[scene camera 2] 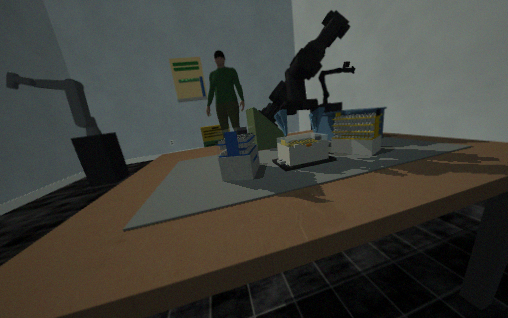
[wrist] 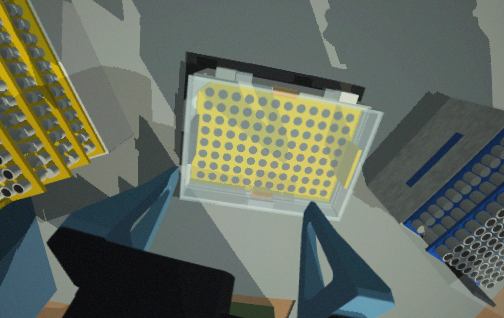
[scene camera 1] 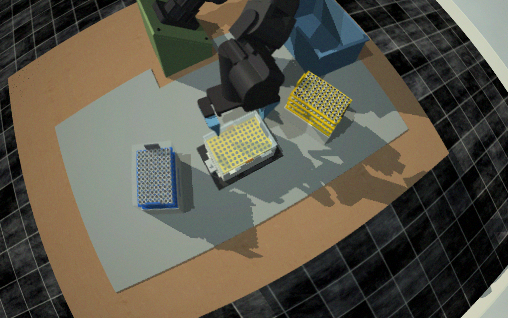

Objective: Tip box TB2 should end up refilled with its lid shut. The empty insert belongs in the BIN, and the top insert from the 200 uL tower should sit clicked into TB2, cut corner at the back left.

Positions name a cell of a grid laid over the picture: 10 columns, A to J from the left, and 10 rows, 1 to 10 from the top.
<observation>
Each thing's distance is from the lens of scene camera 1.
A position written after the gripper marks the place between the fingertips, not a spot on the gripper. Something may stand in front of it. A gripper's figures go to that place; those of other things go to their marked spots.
gripper (scene camera 1: E4): 67 cm
blue bin (scene camera 1: G2): 91 cm
</observation>
